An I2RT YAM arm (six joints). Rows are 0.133 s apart.
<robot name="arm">
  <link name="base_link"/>
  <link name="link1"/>
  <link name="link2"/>
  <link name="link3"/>
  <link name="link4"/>
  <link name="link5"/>
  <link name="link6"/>
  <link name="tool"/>
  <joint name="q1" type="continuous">
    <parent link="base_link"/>
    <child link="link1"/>
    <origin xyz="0 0 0.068"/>
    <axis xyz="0 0 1"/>
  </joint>
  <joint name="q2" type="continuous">
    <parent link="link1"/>
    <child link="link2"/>
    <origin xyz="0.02 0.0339 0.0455"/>
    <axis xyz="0 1 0"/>
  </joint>
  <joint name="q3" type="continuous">
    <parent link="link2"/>
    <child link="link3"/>
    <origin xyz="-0.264 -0.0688 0"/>
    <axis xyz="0 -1 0"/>
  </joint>
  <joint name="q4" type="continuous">
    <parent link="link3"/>
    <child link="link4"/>
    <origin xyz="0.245 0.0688 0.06"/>
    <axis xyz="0 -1 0"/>
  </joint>
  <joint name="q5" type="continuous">
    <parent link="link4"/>
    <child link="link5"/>
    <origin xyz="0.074 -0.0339 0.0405"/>
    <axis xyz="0 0 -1"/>
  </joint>
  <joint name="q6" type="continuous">
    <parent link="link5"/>
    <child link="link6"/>
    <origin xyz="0.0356 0 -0.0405"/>
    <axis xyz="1 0 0"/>
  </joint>
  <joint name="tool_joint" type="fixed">
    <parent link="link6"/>
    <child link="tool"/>
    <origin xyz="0 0 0" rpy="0 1.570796 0"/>
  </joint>
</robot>
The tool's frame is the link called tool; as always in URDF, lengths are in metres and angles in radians. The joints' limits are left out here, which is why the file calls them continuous.
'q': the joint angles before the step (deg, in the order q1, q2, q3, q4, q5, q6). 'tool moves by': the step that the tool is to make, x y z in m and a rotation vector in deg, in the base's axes. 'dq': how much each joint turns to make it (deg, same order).
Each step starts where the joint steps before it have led.
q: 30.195 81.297 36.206 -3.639 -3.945 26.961
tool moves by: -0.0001 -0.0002 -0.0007 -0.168 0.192 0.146
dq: -0.037 0.101 -0.017 -0.144 -0.084 -0.171
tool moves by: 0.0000 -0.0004 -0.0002 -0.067 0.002 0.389
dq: -0.112 -0.006 -0.039 -0.033 -0.286 -0.417
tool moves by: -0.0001 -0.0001 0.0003 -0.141 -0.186 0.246
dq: -0.008 -0.088 -0.014 -0.009 -0.004 -0.334
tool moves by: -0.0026 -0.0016 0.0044 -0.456 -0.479 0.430
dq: 0.009 -1.407 -0.007 -1.268 0.202 -0.736
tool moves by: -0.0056 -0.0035 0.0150 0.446 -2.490 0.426
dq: -0.002 -4.078 0.033 -1.794 0.348 -0.898
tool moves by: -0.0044 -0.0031 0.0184 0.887 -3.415 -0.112
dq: -0.005 -4.130 0.623 -1.388 0.740 -0.593
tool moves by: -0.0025 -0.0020 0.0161 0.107 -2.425 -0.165
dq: 0.016 -2.744 1.431 -2.054 0.887 -0.711
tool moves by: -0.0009 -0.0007 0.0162 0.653 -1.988 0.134
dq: -0.012 -1.886 1.991 -1.845 0.165 -0.424
